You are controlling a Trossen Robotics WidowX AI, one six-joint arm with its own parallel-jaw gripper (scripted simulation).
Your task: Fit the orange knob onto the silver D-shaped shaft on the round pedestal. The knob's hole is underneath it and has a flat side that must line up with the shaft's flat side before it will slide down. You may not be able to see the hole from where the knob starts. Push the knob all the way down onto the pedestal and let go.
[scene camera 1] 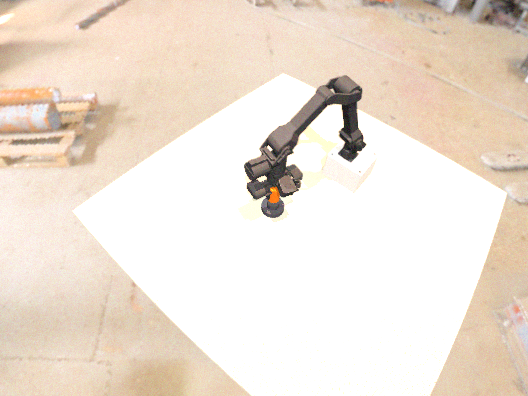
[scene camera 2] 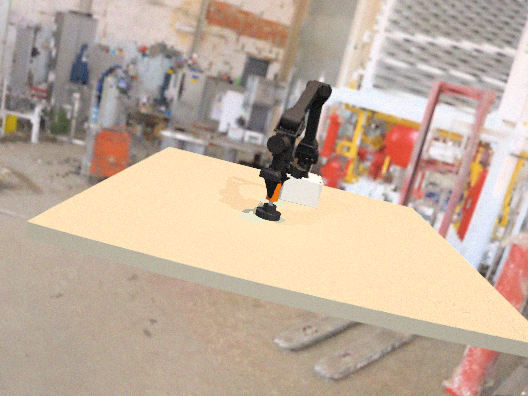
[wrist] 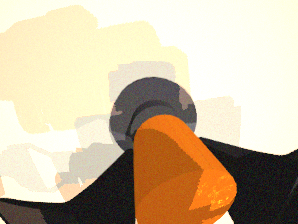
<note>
My gripper holds an orange knob. I also see a pedestal.
My gripper is seen too in scene camera 2 and in the wrist view.
</note>
